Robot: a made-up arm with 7 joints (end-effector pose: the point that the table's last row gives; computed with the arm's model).
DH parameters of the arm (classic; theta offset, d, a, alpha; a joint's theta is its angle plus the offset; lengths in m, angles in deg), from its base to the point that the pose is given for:
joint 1: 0 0.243 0 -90
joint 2: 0 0 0 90
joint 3: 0 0.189 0.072 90
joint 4: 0 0 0.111 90
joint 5: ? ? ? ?
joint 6: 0 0 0.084 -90
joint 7: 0 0.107 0 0
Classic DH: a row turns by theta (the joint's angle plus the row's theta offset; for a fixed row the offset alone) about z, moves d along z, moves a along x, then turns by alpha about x.
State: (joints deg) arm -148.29 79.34 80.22 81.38 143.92 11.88 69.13
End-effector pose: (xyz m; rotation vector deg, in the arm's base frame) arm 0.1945 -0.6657 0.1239 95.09 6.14 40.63
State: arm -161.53 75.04 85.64 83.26 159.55 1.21 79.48
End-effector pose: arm 0.0508 -0.6837 0.2059 97.95 -18.70 50.49
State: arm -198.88 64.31 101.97 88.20 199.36 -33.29 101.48
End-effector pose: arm -0.2573 -0.5258 0.4634 80.59 -55.34 87.20
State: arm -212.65 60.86 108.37 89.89 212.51 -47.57 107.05
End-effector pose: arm -0.3133 -0.4146 0.5503 75.02 -53.38 99.76
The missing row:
joint 5: 0 0.488 0 90
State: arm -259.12 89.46 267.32 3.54 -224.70 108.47 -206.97
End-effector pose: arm 0.3673 -0.2660 0.1642 49.55 134.33 58.32
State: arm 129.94 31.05 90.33 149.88 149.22 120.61 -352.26
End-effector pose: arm -0.3058 0.1640 0.9133 -109.75 -20.22 -131.32
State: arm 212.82 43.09 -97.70 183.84 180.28 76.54 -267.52
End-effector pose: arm -0.3672 -0.4290 0.7901 21.29 98.79 -87.76
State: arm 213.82 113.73 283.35 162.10 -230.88 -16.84 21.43
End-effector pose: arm -0.6984 -0.2012 -0.0217 -53.28 -94.11 44.49
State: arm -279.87 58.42 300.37 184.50 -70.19 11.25 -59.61
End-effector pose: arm -0.0056 0.6784 0.6583 -33.11 40.12 64.09
